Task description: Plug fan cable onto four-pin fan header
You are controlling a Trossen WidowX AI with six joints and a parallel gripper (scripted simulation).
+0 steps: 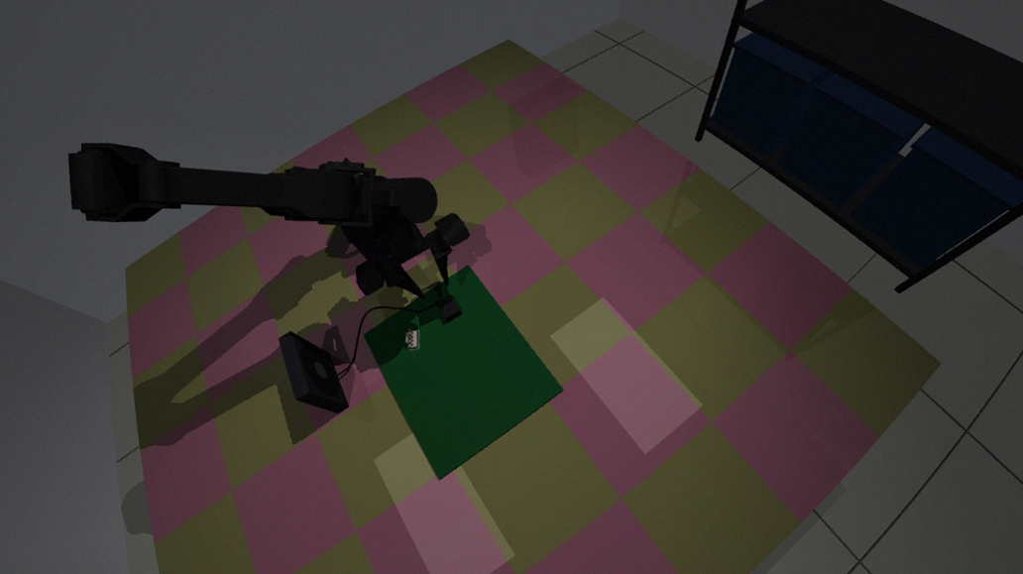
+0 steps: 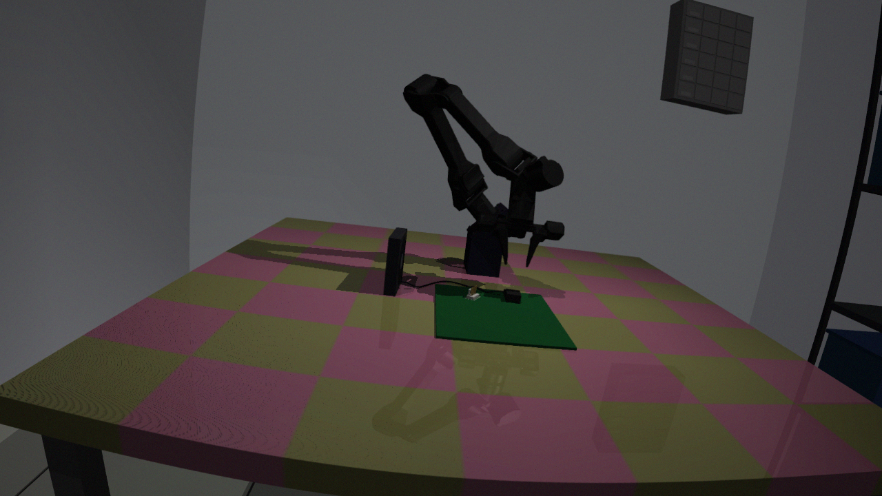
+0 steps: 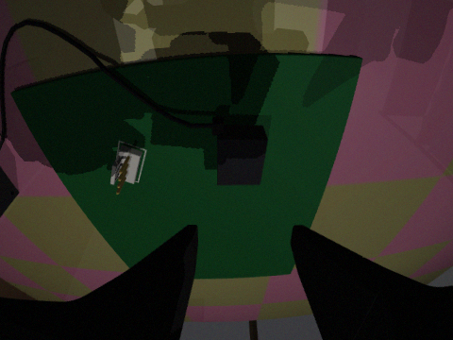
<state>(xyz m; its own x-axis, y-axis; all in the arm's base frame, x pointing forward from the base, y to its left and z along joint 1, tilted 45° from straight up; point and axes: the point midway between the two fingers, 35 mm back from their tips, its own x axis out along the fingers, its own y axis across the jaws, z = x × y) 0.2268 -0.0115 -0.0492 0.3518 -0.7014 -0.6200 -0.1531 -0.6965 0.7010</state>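
The dark fan plug lies 1 cm ahead of my gripper tip and 7 cm below it. From my gripper tip the other things lie so: black cable (1 cm behind, 2 cm to the right, 7 cm below); green board (9 cm ahead, 5 cm to the right, 9 cm below); fan (3 cm behind, 25 cm to the right, 2 cm below).
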